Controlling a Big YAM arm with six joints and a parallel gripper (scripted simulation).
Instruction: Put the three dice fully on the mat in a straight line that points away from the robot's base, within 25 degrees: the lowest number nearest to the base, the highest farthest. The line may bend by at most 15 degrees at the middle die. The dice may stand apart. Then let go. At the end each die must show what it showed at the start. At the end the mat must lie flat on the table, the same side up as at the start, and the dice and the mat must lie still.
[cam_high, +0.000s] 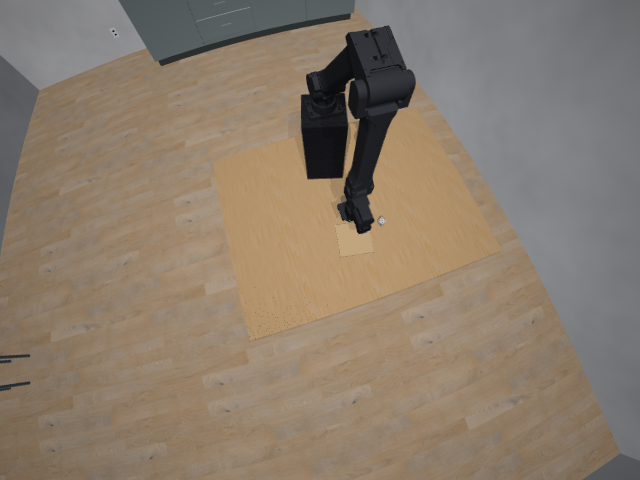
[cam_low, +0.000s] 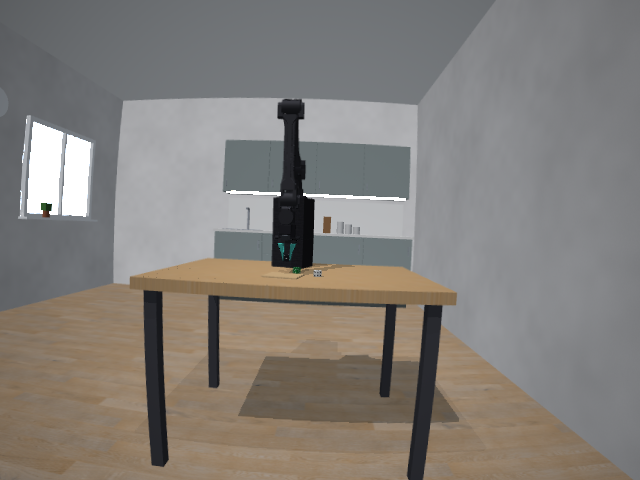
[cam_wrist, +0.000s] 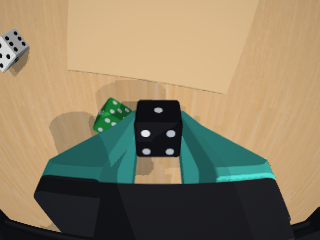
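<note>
The mat lies 7 cm ahead of my hand and 6 cm below it. Round my hand: green die (5 cm below, 4 cm to the left, 4 cm behind); white die (13 cm to the left, 5 cm below, 3 cm ahead); black die (right at my hand).
</note>
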